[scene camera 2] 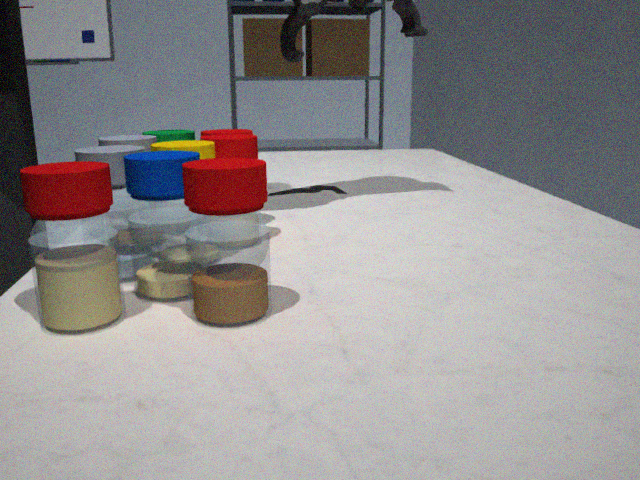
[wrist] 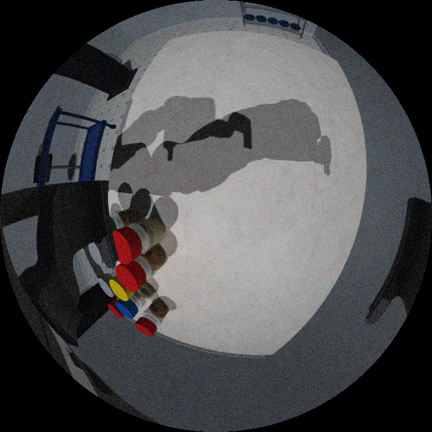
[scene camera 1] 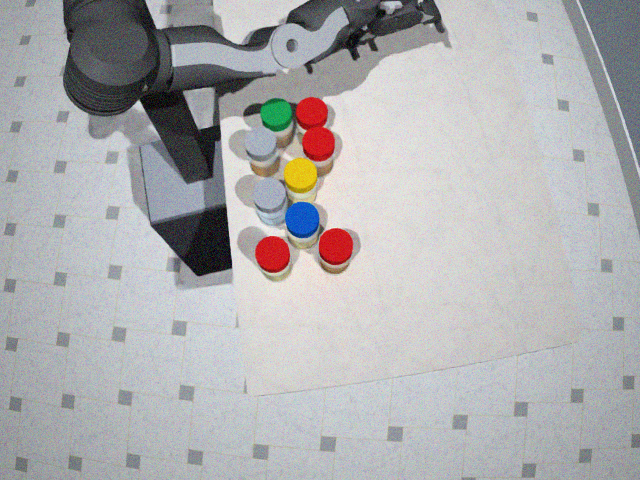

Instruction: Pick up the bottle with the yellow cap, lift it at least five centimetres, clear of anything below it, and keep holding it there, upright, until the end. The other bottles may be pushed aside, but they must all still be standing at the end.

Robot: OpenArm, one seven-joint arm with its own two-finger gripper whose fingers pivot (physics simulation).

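Note:
The yellow-capped bottle (scene camera 1: 300,175) (scene camera 2: 183,148) (wrist: 119,290) stands upright on the table within a cluster. The blue-capped bottle (scene camera 1: 302,220) (scene camera 2: 161,175) (wrist: 127,308) stands close on its near side in the scene camera 2 view. A red-capped bottle (scene camera 1: 318,143) (wrist: 131,276) is close on its far side, and grey-capped bottles (scene camera 1: 269,195) (scene camera 1: 261,143) stand on its robot-base side. In the scene camera 2 view its body is mostly hidden behind other bottles. My gripper (scene camera 1: 403,38) (scene camera 2: 354,43) (wrist: 227,253) is open and empty, high above the table, away from the bottles.
Also standing are a green-capped bottle (scene camera 1: 276,114) (scene camera 2: 168,135), another far red-capped one (scene camera 1: 311,112) and two near red-capped ones (scene camera 1: 272,254) (scene camera 1: 335,246). The cluster is near the edge of the table (scene camera 1: 439,217) (scene camera 2: 413,310) beside the robot's base. A shelf unit (scene camera 2: 307,78) stands behind.

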